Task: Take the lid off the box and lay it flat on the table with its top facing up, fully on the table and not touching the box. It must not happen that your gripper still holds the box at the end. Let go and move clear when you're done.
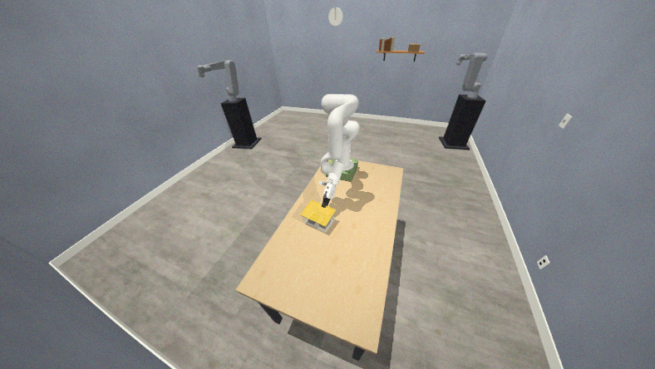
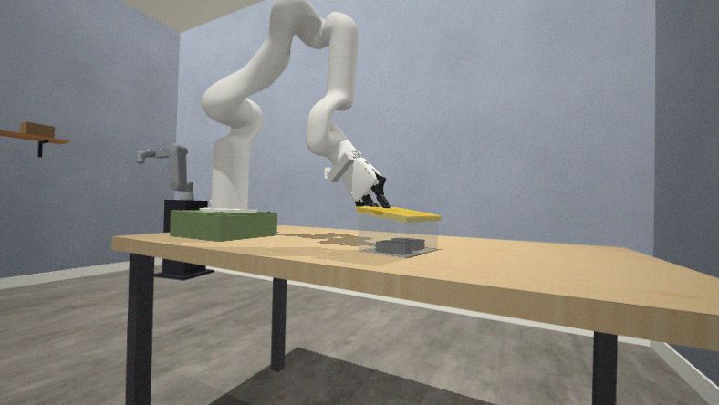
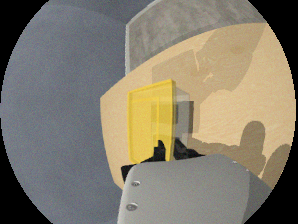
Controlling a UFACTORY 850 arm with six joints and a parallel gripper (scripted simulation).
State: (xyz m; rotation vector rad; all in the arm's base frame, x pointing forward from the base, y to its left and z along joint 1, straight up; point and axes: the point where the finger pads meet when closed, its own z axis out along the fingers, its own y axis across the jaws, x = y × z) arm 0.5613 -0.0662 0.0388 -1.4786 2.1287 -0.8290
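Right now my hand is 7 cm short of the yellow lid, 4 cm to the left of it and 2 cm above it. From my hand the other things lie so: clear box 6 cm ahead, 4 cm to the right, 7 cm below.
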